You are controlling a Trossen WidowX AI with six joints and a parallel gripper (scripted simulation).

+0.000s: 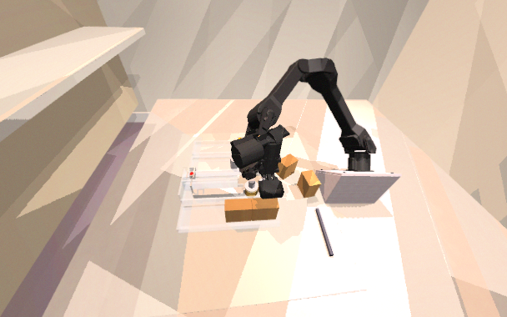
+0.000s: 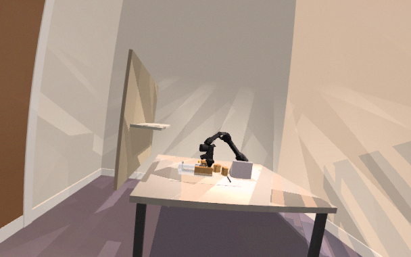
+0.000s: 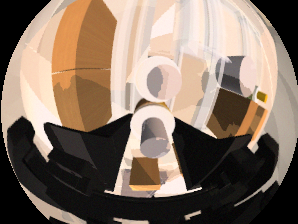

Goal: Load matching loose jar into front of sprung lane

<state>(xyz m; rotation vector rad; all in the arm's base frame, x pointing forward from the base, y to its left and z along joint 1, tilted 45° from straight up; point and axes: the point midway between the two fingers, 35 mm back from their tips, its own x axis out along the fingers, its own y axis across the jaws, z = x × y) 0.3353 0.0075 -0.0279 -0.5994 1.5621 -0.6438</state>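
Right now my gripper tip is 150 mm short of the clear sprung lane, 20 mm to the left of it and 20 mm above it. The rest, counted from my gripper tip: wall shelf 500 mm ahead, 330 mm above, 20 mm to the right; then red mark 230 mm ahead, 40 mm to the right, 30 mm above; then dark rod 160 mm behind, 140 mm to the left, 40 mm below.
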